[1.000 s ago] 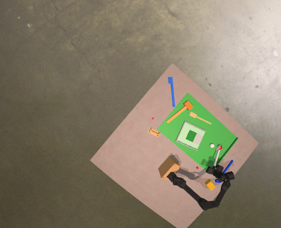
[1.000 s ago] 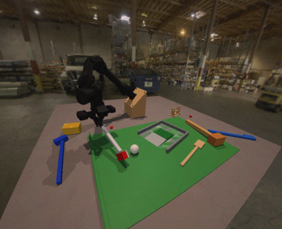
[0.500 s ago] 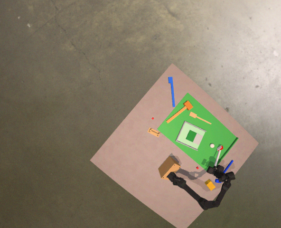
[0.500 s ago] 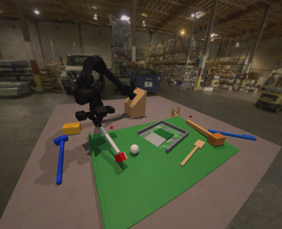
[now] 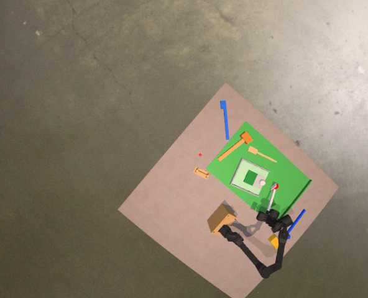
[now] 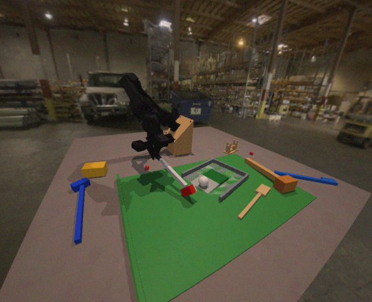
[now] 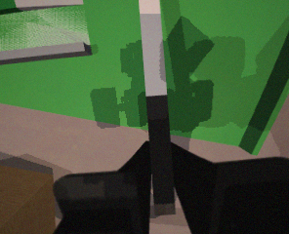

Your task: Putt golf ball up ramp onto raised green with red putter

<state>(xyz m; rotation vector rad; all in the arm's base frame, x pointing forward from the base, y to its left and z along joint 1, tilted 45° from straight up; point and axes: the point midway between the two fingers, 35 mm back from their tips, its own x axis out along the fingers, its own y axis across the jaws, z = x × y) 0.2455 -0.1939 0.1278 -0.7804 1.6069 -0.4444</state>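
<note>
The red putter is 11 cm ahead of my gripper tip, 3 cm to the left of it and 1 cm below it. Round my gripper tip: green mat (23 cm ahead, 18 cm to the left, 7 cm below); yellow block (25 cm to the right, 11 cm behind, 5 cm below); white golf ball (19 cm ahead, 15 cm to the left, 5 cm below).
</note>
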